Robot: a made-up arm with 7 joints. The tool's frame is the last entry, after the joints. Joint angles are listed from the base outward.
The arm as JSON. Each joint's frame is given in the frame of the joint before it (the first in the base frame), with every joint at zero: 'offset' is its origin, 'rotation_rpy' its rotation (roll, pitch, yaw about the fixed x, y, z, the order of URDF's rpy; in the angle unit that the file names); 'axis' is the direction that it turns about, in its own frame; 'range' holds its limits. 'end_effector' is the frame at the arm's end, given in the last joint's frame.
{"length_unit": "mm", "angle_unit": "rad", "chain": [
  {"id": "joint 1", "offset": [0.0, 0.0, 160.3], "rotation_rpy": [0.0, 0.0, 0.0], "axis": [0.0, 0.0, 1.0], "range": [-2.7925, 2.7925]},
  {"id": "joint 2", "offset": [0.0, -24.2, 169.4], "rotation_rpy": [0.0, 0.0, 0.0], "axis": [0.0, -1.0, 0.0], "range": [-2.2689, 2.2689]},
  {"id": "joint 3", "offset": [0.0, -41.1, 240.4], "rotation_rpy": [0.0, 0.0, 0.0], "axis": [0.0, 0.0, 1.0], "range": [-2.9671, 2.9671]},
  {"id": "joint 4", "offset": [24.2, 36.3, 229.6], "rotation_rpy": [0.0, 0.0, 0.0], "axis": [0.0, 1.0, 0.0], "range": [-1.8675, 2.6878]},
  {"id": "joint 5", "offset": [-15.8, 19.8, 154.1], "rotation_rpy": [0.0, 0.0, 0.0], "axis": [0.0, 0.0, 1.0], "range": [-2.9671, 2.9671]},
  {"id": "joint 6", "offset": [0.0, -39.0, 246.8], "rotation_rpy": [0.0, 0.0, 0.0], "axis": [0.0, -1.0, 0.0], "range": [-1.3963, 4.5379]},
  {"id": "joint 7", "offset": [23.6, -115.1, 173.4], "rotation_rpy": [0.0, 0.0, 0.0], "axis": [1.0, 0.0, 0.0], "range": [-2.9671, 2.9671]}
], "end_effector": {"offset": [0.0, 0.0, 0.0], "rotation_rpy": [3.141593, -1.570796, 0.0]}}
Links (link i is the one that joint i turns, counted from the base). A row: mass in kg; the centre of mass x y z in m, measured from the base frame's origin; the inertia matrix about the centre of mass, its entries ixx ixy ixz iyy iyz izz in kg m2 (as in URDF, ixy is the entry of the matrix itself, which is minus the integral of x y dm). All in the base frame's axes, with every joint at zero. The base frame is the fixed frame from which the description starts. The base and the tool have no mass.
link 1: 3.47; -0.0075 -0.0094 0.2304; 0.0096 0 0 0.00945 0.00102 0.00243
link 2: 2.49; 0.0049 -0.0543 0.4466; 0.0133 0 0 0.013 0.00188 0.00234
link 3: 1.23; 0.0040 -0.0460 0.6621; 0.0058 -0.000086 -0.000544 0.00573 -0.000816 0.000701
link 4: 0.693; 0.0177 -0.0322 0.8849; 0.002 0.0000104 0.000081 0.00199 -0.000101 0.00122
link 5: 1.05; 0.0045 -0.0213 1.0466; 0.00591 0 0 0.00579 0.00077 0.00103
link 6: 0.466; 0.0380 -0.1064 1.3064; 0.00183 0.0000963 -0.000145 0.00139 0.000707 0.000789
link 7: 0.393; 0.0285 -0.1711 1.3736; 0.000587 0 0 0.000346 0 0.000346
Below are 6 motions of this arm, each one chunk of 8 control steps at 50 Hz.
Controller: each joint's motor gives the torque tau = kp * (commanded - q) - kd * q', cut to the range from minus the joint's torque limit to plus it. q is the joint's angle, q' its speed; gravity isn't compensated. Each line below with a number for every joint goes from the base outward.
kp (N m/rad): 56 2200 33 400 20 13 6.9
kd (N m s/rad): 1.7 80 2 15 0.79 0.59 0.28
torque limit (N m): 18 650 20 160 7.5 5.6 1.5
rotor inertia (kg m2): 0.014 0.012 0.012 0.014 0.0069 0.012 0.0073
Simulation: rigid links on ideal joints. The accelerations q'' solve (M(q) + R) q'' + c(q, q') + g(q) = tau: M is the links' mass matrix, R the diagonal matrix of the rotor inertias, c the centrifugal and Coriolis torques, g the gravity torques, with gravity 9.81 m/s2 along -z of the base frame. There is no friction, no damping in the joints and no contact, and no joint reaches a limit. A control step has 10 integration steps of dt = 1/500 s. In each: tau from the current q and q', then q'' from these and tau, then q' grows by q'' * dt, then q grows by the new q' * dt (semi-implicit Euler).
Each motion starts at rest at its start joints. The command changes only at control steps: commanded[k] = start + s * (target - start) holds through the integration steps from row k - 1 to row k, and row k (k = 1, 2, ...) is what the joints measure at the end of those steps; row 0 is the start. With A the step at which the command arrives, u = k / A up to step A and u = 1 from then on. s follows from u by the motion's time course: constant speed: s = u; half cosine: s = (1 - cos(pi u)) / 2; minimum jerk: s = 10 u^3 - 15 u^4 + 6 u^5; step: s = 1 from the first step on.
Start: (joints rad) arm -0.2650 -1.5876 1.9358 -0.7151 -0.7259 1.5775 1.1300
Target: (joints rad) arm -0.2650 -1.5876 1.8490 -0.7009 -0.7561 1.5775 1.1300
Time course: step
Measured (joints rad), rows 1 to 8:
1: -0.2663 -1.5906 1.9335 -0.7106 -0.7240 1.5795 1.1297
2: -0.2672 -1.5932 1.9375 -0.7075 -0.7236 1.5766 1.1291
3: -0.2680 -1.5948 1.9456 -0.7058 -0.7204 1.5703 1.1283
4: -0.2686 -1.5959 1.9559 -0.7049 -0.7140 1.5628 1.1276
5: -0.2692 -1.5967 1.9675 -0.7045 -0.7056 1.5555 1.1271
6: -0.2698 -1.5972 1.9798 -0.7044 -0.6967 1.5491 1.1268
7: -0.2702 -1.5977 1.9919 -0.7044 -0.6881 1.5441 1.1267
8: -0.2705 -1.5981 2.0033 -0.7046 -0.6806 1.5405 1.1267

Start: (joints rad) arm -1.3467 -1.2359 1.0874 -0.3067 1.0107 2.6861 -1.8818
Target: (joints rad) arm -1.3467 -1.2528 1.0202 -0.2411 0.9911 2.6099 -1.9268
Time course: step
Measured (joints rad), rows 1 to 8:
1: -1.3536 -1.2409 1.0688 -0.2826 1.0095 2.6873 -1.8879
2: -1.3583 -1.2505 1.0565 -0.2629 1.0049 2.6765 -1.9003
3: -1.3601 -1.2582 1.0514 -0.2496 1.0001 2.6539 -1.9119
4: -1.3599 -1.2628 1.0479 -0.2418 0.9970 2.6273 -1.9199
5: -1.3587 -1.2647 1.0441 -0.2378 0.9950 2.6034 -1.9241
6: -1.3570 -1.2651 1.0400 -0.2361 0.9931 2.5861 -1.9256
7: -1.3552 -1.2647 1.0361 -0.2356 0.9913 2.5764 -1.9255
8: -1.3535 -1.2642 1.0328 -0.2356 0.9901 2.5733 -1.9248

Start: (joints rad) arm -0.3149 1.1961 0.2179 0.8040 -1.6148 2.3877 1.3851
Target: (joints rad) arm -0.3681 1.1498 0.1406 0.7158 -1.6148 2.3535 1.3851
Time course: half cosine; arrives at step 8
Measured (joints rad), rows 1 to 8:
1: -0.3145 1.1973 0.2207 0.8027 -1.6176 2.3903 1.3853
2: -0.3136 1.1973 0.2310 0.7956 -1.6218 2.3966 1.3854
3: -0.3133 1.1950 0.2457 0.7837 -1.6219 2.4055 1.3849
4: -0.3144 1.1905 0.2602 0.7685 -1.6170 2.4152 1.3840
5: -0.3172 1.1844 0.2710 0.7517 -1.6084 2.4241 1.3830
6: -0.3215 1.1778 0.2761 0.7357 -1.5985 2.4307 1.3820
7: -0.3267 1.1716 0.2751 0.7227 -1.5900 2.4343 1.3813
8: -0.3322 1.1669 0.2689 0.7145 -1.5847 2.4345 1.3810

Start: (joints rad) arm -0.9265 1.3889 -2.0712 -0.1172 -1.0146 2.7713 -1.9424
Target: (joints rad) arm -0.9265 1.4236 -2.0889 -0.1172 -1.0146 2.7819 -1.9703
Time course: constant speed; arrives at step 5
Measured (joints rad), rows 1 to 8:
1: -0.9264 1.3931 -2.0730 -0.1182 -1.0165 2.7720 -1.9430
2: -0.9268 1.4003 -2.0755 -0.1170 -1.0132 2.7776 -1.9454
3: -0.9270 1.4084 -2.0765 -0.1151 -1.0037 2.7887 -1.9497
4: -0.9269 1.4166 -2.0758 -0.1136 -0.9906 2.8047 -1.9550
5: -0.9266 1.4245 -2.0740 -0.1125 -0.9766 2.8240 -1.9609
6: -0.9265 1.4302 -2.0709 -0.1108 -0.9606 2.8461 -1.9660
7: -0.9261 1.4335 -2.0663 -0.1098 -0.9452 2.8689 -1.9695
8: -0.9257 1.4351 -2.0615 -0.1096 -0.9337 2.8895 -1.9711

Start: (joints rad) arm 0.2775 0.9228 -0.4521 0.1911 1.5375 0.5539 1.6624
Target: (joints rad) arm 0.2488 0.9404 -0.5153 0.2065 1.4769 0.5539 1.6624
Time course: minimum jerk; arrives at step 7
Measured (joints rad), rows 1 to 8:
1: 0.2780 0.9246 -0.4501 0.1913 1.5377 0.5566 1.6623
2: 0.2783 0.9276 -0.4492 0.1902 1.5342 0.5621 1.6625
3: 0.2773 0.9314 -0.4529 0.1903 1.5246 0.5676 1.6631
4: 0.2746 0.9358 -0.4617 0.1917 1.5096 0.5733 1.6638
5: 0.2706 0.9402 -0.4745 0.1936 1.4910 0.5802 1.6643
6: 0.2660 0.9440 -0.4893 0.1948 1.4710 0.5895 1.6646
7: 0.2614 0.9468 -0.5038 0.1948 1.4520 0.6015 1.6647
8: 0.2571 0.9487 -0.5168 0.1943 1.4357 0.6152 1.6648

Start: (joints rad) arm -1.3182 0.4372 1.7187 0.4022 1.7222 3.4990 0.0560
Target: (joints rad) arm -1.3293 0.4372 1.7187 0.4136 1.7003 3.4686 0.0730
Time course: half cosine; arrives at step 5
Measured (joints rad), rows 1 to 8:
1: -1.3175 0.4383 1.7200 0.4048 1.7211 3.4975 0.0560
2: -1.3181 0.4398 1.7267 0.4081 1.7202 3.4948 0.0564
3: -1.3196 0.4410 1.7359 0.4117 1.7206 3.4928 0.0579
4: -1.3215 0.4420 1.7450 0.4152 1.7215 3.4923 0.0605
5: -1.3237 0.4426 1.7529 0.4179 1.7225 3.4929 0.0635
6: -1.3259 0.4431 1.7588 0.4195 1.7235 3.4943 0.0661
7: -1.3279 0.4433 1.7627 0.4205 1.7243 3.4960 0.0679
8: -1.3293 0.4433 1.7648 0.4210 1.7244 3.4974 0.0689

